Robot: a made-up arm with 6 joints. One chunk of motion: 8 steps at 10 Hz.
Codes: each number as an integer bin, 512 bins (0 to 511) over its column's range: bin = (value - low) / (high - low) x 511, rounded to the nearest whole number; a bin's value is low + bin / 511 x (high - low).
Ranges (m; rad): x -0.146..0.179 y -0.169..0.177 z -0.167..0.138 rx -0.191..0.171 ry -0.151..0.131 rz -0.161..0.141
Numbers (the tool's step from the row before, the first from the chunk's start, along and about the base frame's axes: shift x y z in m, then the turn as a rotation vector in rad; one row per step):
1: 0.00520 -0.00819 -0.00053 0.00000 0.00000 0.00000
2: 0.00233 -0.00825 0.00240 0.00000 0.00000 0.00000
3: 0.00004 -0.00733 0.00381 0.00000 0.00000 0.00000
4: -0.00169 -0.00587 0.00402 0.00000 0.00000 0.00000
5: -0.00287 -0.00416 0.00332 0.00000 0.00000 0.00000
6: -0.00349 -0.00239 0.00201 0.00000 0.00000 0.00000
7: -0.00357 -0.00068 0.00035 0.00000 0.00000 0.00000
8: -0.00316 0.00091 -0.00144 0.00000 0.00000 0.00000
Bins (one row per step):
1: 238 237 279 270 274 272
2: 233 237 284 270 274 272
3: 230 239 286 270 274 272
4: 227 241 287 270 274 272
5: 225 243 285 270 274 272
6: 224 246 283 270 274 272
7: 224 249 280 270 274 272
8: 225 251 277 270 274 272

